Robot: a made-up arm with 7 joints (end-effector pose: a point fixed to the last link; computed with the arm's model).
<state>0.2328 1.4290 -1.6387 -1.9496 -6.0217 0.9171 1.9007</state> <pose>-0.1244 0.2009 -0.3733 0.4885 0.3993 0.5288</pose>
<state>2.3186 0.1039 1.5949 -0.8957 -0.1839 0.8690 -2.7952</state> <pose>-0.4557 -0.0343 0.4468 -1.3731 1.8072 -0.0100</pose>
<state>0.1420 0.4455 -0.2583 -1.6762 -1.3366 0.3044 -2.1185</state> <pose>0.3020 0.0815 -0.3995 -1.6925 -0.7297 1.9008</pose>
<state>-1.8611 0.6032 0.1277 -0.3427 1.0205 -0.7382 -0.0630</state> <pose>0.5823 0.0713 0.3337 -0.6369 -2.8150 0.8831</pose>
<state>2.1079 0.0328 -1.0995 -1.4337 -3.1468 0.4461 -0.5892</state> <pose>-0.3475 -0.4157 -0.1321 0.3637 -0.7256 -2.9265</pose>
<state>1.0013 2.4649 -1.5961 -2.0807 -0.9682 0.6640 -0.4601</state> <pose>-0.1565 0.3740 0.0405 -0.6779 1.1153 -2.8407</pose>
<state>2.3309 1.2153 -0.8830 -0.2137 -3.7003 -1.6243 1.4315</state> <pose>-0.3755 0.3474 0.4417 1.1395 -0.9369 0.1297</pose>
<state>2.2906 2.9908 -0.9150 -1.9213 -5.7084 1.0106 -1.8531</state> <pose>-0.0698 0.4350 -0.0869 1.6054 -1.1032 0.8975</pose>
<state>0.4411 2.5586 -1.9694 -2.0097 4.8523 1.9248 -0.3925</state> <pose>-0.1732 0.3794 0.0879 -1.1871 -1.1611 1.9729</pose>
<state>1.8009 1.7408 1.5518 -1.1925 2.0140 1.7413 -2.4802</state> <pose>0.2259 0.5392 0.1331 -0.2187 -0.0179 -1.8700</pose>
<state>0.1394 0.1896 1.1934 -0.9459 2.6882 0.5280 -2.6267</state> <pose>0.0189 0.3663 -0.5163 0.8151 -1.3386 0.7596</pose>
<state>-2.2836 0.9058 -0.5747 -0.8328 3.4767 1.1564 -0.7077</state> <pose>0.2970 0.0003 0.5733 -2.2037 -1.1129 -1.6103</pose>
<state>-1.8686 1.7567 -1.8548 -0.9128 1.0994 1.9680 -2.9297</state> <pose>0.3594 0.4833 0.2080 -0.3446 0.9154 -2.0711</pose>
